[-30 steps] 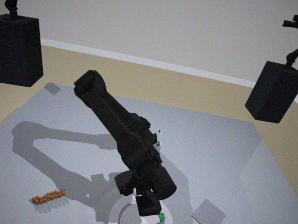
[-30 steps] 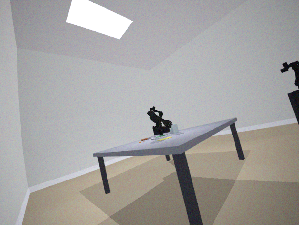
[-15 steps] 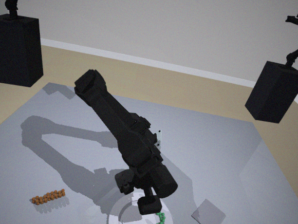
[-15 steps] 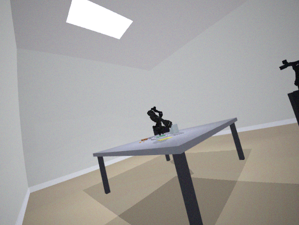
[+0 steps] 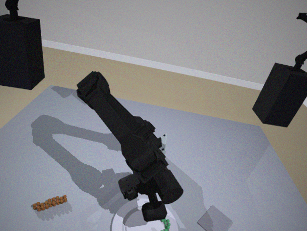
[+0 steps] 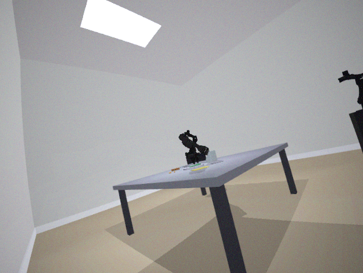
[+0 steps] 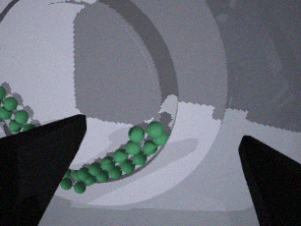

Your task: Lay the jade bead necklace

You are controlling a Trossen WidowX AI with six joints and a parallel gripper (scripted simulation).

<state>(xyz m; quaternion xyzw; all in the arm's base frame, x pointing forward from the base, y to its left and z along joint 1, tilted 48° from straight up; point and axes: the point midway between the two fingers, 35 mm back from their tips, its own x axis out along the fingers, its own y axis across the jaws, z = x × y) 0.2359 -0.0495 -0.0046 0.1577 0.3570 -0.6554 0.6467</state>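
My gripper tip is 6 cm short of the round bead board, 1 cm to the right of it and 2 cm above it. From my gripper tip the other things lie so: yellow strip: 26 cm ahead, 23 cm to the left, 2 cm below; then flat grey square: 2 cm ahead, 24 cm to the left, 2 cm below.
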